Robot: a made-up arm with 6 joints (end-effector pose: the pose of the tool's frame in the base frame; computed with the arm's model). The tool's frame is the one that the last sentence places. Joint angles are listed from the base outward.
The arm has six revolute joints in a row. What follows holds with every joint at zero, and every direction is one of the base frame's.
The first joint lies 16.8 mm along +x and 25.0 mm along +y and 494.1 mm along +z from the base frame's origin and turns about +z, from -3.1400 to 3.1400 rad.
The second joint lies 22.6 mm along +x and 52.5 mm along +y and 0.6 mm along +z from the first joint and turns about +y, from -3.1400 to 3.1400 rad.
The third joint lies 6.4 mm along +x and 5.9 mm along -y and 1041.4 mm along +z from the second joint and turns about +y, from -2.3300 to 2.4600 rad.
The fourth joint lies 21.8 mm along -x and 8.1 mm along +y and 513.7 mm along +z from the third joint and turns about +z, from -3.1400 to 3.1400 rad.
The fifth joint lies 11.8 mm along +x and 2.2 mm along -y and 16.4 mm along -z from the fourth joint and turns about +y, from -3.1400 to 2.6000 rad.
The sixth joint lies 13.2 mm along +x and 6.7 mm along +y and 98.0 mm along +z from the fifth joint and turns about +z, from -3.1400 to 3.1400 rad.
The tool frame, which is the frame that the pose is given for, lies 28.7 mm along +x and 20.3 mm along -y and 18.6 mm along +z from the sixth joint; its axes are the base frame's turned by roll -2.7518, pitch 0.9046 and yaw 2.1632 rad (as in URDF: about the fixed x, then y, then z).
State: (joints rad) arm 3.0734 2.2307 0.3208 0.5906 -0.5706 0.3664
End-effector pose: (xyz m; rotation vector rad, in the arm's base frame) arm -1.1945 0.0627 -0.6486 -2.2620 0.2103 -1.6218
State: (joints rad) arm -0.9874 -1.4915 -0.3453 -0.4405 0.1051 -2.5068
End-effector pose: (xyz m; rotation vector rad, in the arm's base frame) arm -0.8191 1.3953 0.4042 -1.7828 0.9616 -1.5530
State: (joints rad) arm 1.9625 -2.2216 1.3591 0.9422 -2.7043 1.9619
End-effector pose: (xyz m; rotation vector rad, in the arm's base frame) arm 0.4343 -1.0687 0.0638 1.4063 -1.0567 1.7810
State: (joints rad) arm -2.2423 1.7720 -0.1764 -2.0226 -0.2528 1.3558
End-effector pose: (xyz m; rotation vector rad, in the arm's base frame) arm -0.9983 -1.2907 0.2703 -1.0182 -0.3051 0.3804
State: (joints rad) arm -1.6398 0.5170 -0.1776 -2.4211 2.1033 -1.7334
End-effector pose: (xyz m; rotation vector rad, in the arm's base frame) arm -0.0306 -0.5481 1.8606 0.3806 0.2414 -1.1597
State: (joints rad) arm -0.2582 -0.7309 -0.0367 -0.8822 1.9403 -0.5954
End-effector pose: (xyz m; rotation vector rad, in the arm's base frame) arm -0.9123 0.2194 1.6035 -1.2110 -1.3601 0.9122
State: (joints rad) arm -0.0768 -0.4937 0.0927 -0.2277 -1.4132 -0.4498
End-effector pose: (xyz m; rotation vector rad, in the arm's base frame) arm -0.7691 0.1370 1.8686 1.7766 0.2171 0.3977
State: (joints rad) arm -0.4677 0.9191 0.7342 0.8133 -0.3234 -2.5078
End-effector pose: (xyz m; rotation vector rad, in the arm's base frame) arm 1.3289 -0.6110 1.1278 -0.8860 0.1929 2.0307
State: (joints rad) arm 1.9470 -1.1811 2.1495 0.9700 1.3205 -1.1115
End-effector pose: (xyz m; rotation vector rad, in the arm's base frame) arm 0.0568 -0.4630 1.1286 -1.2811 0.1935 -1.0295
